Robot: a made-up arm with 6 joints. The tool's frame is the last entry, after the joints.
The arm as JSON. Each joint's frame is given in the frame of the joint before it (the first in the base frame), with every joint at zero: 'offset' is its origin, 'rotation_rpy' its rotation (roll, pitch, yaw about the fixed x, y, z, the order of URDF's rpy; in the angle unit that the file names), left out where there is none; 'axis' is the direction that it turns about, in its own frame. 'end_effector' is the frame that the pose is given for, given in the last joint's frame.
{
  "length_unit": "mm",
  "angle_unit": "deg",
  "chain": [
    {
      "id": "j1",
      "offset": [
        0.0,
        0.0,
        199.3
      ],
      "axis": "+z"
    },
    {
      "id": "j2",
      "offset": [
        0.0,
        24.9,
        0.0
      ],
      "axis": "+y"
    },
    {
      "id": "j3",
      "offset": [
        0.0,
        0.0,
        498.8
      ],
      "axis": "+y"
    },
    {
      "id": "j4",
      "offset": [
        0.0,
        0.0,
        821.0
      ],
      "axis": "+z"
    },
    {
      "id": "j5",
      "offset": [
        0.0,
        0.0,
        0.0
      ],
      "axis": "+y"
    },
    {
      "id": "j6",
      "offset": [
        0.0,
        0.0,
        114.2
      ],
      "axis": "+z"
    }
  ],
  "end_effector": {
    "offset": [
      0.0,
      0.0,
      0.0
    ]
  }
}
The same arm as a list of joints. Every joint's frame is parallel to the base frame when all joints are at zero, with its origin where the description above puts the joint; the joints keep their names.
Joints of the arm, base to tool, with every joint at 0 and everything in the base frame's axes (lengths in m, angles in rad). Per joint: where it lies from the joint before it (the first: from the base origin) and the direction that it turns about. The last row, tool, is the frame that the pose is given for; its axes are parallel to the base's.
j1: axis 0 0 1 origin 0 0 0.1993
j2: axis 0 1 0 origin 0 0.0249 0
j3: axis 0 1 0 origin 0 0 0.4988
j4: axis 0 0 1 origin 0 0 0.821
j5: axis 0 1 0 origin 0 0 0
j6: axis 0 0 1 origin 0 0 0.1142
tool: origin 0 0 0

